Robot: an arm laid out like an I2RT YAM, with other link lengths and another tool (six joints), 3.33 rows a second.
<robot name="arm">
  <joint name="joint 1" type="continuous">
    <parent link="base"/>
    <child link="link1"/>
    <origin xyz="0 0 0.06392"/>
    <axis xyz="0 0 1"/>
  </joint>
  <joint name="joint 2" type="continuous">
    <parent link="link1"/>
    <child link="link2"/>
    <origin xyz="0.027 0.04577 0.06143"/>
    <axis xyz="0 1 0"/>
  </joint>
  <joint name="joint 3" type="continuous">
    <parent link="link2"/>
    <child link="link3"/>
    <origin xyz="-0.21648 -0.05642 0"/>
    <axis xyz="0 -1 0"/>
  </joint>
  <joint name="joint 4" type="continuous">
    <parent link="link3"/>
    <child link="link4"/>
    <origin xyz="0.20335 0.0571 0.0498"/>
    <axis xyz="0 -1 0"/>
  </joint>
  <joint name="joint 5" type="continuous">
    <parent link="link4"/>
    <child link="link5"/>
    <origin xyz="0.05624 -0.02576 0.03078"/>
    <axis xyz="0 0 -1"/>
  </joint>
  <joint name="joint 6" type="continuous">
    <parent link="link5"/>
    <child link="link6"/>
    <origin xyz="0.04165 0 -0.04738"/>
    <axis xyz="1 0 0"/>
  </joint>
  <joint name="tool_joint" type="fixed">
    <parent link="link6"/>
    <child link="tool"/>
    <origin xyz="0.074 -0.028 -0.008" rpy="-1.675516 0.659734 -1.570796"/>
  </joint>
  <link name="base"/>
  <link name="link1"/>
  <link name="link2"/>
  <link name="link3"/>
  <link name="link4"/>
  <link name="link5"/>
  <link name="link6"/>
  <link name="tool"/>
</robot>
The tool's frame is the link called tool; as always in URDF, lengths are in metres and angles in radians. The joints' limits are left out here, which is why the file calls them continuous.
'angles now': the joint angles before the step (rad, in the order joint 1, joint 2, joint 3, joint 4, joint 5, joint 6). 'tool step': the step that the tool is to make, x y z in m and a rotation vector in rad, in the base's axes. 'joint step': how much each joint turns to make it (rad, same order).
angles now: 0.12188, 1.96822, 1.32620, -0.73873, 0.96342, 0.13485
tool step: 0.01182, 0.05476, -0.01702, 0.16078, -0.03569, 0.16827
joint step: 0.14496, 0.00382, 0.00155, 0.05682, -0.15221, 0.01488
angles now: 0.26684, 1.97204, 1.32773, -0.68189, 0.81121, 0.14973
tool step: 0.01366, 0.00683, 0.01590, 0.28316, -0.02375, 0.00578
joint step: -0.05456, -0.04807, 0.13388, -0.10527, -0.27543, 0.02250
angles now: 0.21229, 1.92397, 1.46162, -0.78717, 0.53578, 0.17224
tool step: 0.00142, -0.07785, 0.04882, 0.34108, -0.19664, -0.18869
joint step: -0.34560, -0.16212, 0.09158, -0.04122, -0.36544, -0.00075
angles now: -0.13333, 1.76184, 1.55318, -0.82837, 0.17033, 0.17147
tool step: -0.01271, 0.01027, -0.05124, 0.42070, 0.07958, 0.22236
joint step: -0.15563, 0.04427, -0.12017, -0.02211, -0.51918, -0.16937
